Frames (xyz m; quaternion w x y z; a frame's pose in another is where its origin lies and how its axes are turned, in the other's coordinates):
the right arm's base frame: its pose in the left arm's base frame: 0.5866 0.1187 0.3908 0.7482 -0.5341 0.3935 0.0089
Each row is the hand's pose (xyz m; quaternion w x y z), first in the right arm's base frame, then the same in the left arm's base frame.
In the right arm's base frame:
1: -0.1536 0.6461 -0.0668 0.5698 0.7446 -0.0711 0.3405
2: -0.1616 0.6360 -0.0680 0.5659 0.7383 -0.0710 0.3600
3: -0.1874 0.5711 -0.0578 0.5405 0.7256 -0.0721 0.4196
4: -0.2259 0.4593 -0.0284 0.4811 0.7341 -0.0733 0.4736
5: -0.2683 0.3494 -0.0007 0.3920 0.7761 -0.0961 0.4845
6: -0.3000 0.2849 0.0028 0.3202 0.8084 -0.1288 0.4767
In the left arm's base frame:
1: 0.1617 0.4047 -0.0372 0.8489 0.3874 0.3595 0.0048
2: 0.1599 0.4027 -0.0245 0.8425 0.3924 0.3684 0.0218
3: 0.1761 0.3936 0.0436 0.8166 0.4200 0.3893 0.0717
4: 0.2151 0.3849 0.1587 0.7767 0.4793 0.3939 0.1089
5: 0.2495 0.3773 0.2744 0.7413 0.5628 0.3480 0.1119
6: 0.2576 0.3654 0.3449 0.7178 0.6226 0.2915 0.1102

